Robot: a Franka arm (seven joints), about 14 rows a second.
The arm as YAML. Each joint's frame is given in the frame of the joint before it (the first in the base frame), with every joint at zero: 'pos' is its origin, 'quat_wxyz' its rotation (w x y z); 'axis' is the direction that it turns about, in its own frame. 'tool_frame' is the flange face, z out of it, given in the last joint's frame.
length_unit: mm
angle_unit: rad
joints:
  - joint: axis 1
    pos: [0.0, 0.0, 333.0]
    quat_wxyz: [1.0, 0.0, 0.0, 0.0]
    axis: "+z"
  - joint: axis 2
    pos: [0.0, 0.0, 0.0]
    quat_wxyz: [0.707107, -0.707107, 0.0, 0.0]
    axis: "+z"
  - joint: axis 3
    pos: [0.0, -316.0, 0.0]
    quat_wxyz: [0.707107, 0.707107, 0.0, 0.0]
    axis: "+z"
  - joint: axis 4
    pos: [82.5, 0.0, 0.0]
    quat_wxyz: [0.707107, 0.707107, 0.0, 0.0]
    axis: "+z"
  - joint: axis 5
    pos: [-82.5, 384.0, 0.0]
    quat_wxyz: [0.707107, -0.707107, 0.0, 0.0]
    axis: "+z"
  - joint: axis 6
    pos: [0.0, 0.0, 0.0]
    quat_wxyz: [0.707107, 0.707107, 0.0, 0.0]
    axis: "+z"
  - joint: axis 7
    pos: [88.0, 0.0, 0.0]
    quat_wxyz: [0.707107, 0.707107, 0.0, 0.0]
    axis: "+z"
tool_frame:
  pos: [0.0, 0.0, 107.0]
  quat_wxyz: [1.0, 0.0, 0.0, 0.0]
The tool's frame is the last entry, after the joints.
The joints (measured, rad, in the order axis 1, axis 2, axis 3, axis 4, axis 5, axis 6, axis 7), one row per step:
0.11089 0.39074 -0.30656 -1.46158 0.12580 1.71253 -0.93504
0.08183 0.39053 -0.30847 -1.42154 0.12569 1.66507 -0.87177
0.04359 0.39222 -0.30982 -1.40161 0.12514 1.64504 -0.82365
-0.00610 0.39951 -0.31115 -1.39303 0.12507 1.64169 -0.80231
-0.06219 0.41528 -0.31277 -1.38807 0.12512 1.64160 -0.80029
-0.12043 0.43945 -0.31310 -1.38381 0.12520 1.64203 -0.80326
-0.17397 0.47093 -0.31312 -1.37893 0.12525 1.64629 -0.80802
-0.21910 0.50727 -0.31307 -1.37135 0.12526 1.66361 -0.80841
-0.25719 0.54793 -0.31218 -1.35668 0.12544 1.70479 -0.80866
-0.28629 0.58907 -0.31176 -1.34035 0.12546 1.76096 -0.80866
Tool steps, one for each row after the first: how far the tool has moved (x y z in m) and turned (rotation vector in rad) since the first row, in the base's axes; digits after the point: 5 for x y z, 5 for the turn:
-0.00295 -0.01765 0.01529 -0.00557 0.00912 -0.08865
-0.00713 -0.04210 0.02205 -0.01187 0.01279 -0.17332
-0.01283 -0.07447 0.02118 -0.01634 0.01600 -0.24436
-0.02038 -0.11105 0.01343 -0.01910 0.02751 -0.30327
-0.02933 -0.14810 -0.00018 -0.02051 0.04764 -0.35815
-0.03812 -0.18205 -0.01813 -0.02196 0.07086 -0.40604
-0.04445 -0.21140 -0.03739 -0.02788 0.08412 -0.44925
-0.04622 -0.23759 -0.05509 -0.04258 0.07222 -0.48348
-0.04482 -0.25955 -0.07160 -0.06365 0.04521 -0.50827

